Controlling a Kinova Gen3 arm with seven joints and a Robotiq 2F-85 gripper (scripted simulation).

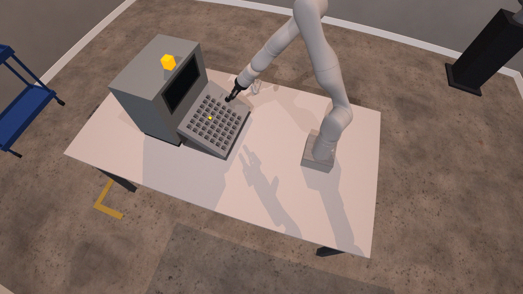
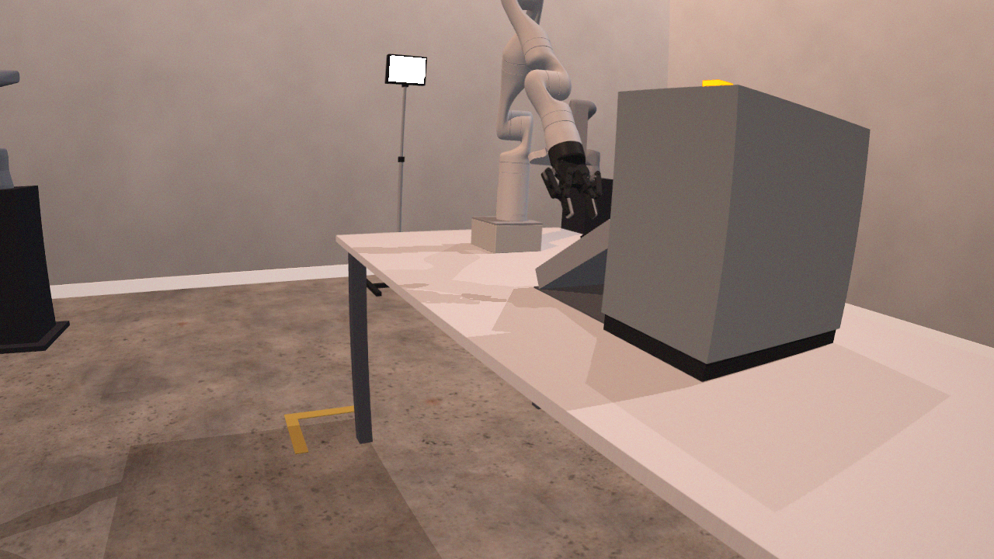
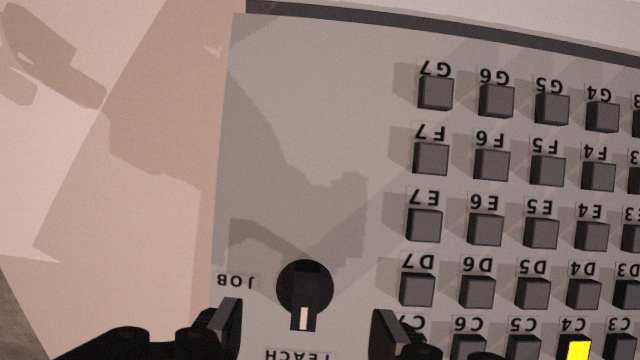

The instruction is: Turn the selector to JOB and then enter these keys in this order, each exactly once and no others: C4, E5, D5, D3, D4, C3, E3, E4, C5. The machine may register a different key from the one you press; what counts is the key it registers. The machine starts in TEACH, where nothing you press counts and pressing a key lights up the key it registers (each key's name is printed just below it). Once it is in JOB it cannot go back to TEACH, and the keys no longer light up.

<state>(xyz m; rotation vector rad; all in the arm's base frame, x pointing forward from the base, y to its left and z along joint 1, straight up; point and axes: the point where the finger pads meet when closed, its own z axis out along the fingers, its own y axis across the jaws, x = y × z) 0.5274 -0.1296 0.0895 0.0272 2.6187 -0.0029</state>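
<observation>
My gripper is now 4 cm short of the black selector knob and 5 cm above it. Round my hand: key D7: 3 cm ahead, 6 cm to the left, 6 cm below; then key C5: 7 cm ahead, 12 cm to the left, 5 cm below; then key D5: 4 cm ahead, 13 cm to the left, 6 cm below.
</observation>
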